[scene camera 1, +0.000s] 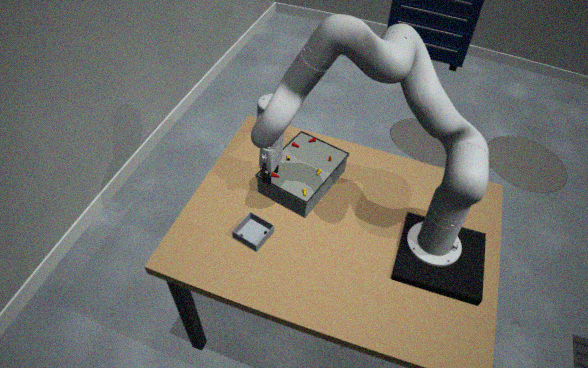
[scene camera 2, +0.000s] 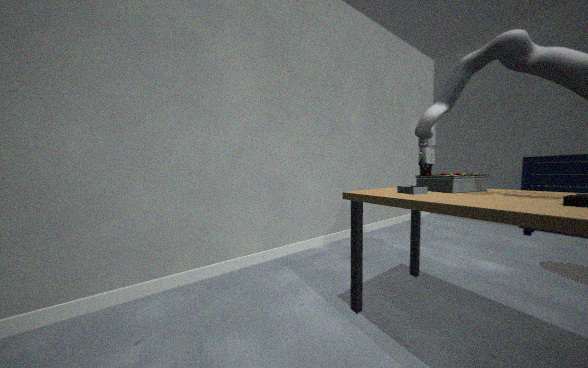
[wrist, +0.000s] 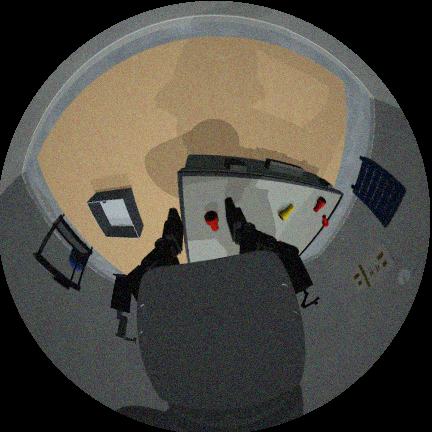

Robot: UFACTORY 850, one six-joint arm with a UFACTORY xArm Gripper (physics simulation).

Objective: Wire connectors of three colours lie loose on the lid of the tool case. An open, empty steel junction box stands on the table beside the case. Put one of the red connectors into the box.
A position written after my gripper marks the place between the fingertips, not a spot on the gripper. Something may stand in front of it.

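Note:
My gripper (wrist: pixel 201 211) is there for me to see. So is a tool case (scene camera 1: pixel 299 173), which I can also find in scene camera 2 (scene camera 2: pixel 443 183) and in the wrist view (wrist: pixel 260 188). I see a steel junction box (scene camera 1: pixel 253 231) as well.

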